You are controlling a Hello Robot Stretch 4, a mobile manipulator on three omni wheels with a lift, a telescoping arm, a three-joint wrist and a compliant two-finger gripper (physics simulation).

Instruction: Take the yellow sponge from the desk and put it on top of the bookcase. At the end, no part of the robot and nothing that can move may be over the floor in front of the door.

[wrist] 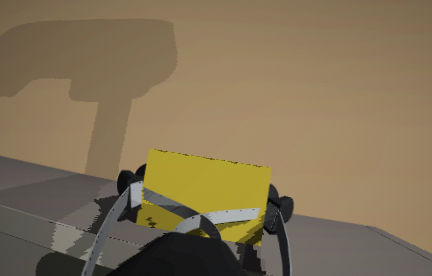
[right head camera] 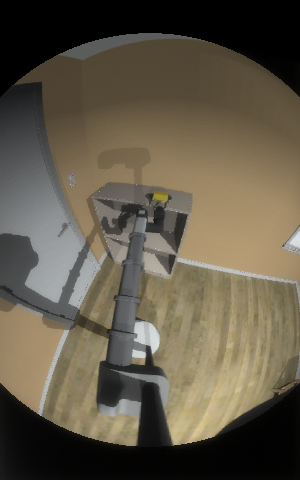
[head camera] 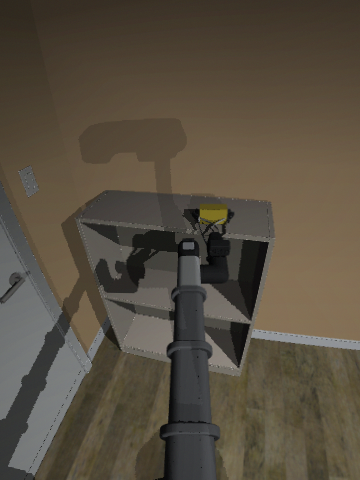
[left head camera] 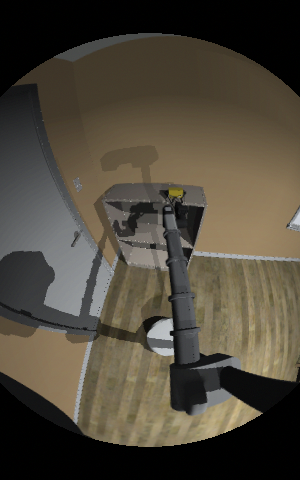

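Seen in the pictures: gripper, fingertip midpoint: (wrist: 206,189) (right head camera: 160,194) (head camera: 212,210) (left head camera: 174,190); robot's base at its link origin: (right head camera: 139,337) (left head camera: 166,335).
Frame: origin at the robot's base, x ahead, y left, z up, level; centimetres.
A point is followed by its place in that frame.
Observation:
The yellow sponge (head camera: 213,210) @[z 109.0, x 86.7, y -9.9 cm] (left head camera: 175,191) @[z 108.0, x 86.7, y -9.9 cm] (right head camera: 160,195) @[z 108.2, x 86.7, y -10.1 cm] (wrist: 207,180) @[z 107.5, x 86.7, y -10.0 cm] is between the fingertips of my gripper (head camera: 213,215) @[z 106.3, x 91.3, y -10.1 cm] (wrist: 206,189) @[z 106.3, x 91.3, y -10.1 cm], which is shut on it from both sides. In the wrist view the sponge's broad face shows, slightly tilted. Sponge and fingertips are at the top board of the bookcase (head camera: 130,207) @[z 103.1, x 101.9, y 24.2 cm] (left head camera: 127,192) @[z 103.1, x 99.6, y 25.6 cm] (right head camera: 112,191) @[z 103.1, x 100.5, y 29.3 cm] (wrist: 335,232) @[z 103.1, x 95.7, y -26.0 cm], right of its middle. The sponge seems to be at or very near the board; its underside is hidden, so contact cannot be told. The door (head camera: 55,390) @[z 20.4, x 56.5, y 72.1 cm] (left head camera: 55,200) @[z 122.5, x 71.7, y 68.9 cm] (right head camera: 30,165) @[z 147.0, x 66.7, y 70.0 cm] is left of the bookcase. The desk does not show clearly.
My extended arm (head camera: 190,385) @[z 112.3, x 24.7, y -0.9 cm] (left head camera: 181,305) @[z 112.3, x 15.0, y -0.1 cm] (right head camera: 127,300) @[z 113.0, x 17.4, y -1.6 cm] reaches to the bookcase front, with the wrist before its open shelves. A white round object (left head camera: 159,332) @[z 18.8, x 4.8, y 7.5 cm] (right head camera: 149,336) @[z 18.6, x 3.4, y -10.4 cm] is low beside the arm. The wall stands behind the bookcase. A brown object (right head camera: 286,388) shows at the lower right.

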